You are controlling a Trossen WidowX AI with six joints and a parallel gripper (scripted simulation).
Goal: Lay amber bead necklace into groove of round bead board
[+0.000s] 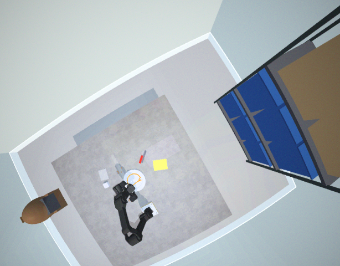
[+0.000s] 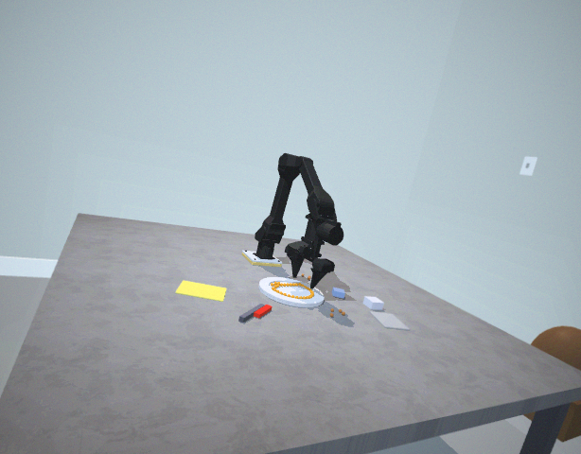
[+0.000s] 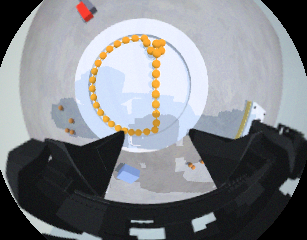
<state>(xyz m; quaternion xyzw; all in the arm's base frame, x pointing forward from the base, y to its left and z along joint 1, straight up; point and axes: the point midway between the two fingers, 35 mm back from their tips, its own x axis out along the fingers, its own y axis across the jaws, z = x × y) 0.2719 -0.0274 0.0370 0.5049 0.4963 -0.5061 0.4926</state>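
My gripper tip is 60 mm to the left of the round white bead board, 20 mm short of it and 10 mm above it. Also, from my gripper tip: white block (170 mm to the left, 160 mm ahead, 10 mm below); then blue block (110 mm to the left, 60 mm ahead, 10 mm below); then grey sheet (250 mm ahead, 130 mm to the left, 20 mm below).
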